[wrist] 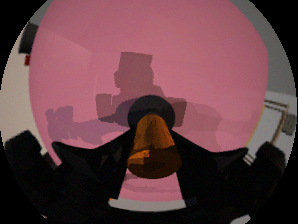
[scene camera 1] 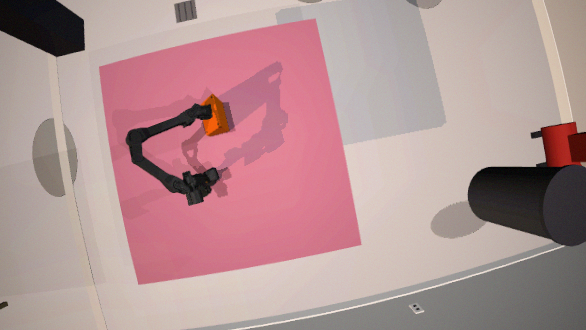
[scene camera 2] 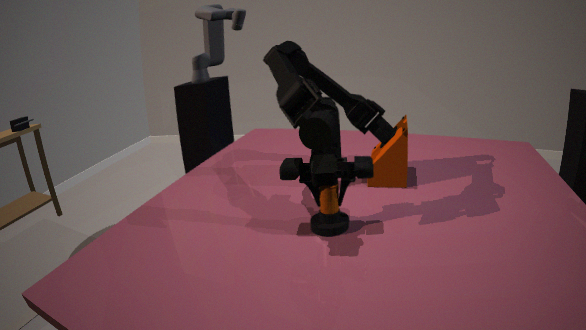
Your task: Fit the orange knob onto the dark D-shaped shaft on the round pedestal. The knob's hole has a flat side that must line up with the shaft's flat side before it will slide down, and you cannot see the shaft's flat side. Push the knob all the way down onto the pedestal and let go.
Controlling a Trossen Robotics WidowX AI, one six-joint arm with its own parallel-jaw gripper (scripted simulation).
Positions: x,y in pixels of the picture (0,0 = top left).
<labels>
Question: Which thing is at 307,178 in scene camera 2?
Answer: My gripper.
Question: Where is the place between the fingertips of my gripper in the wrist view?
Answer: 151,131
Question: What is my gripper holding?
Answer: An orange knob.
</labels>
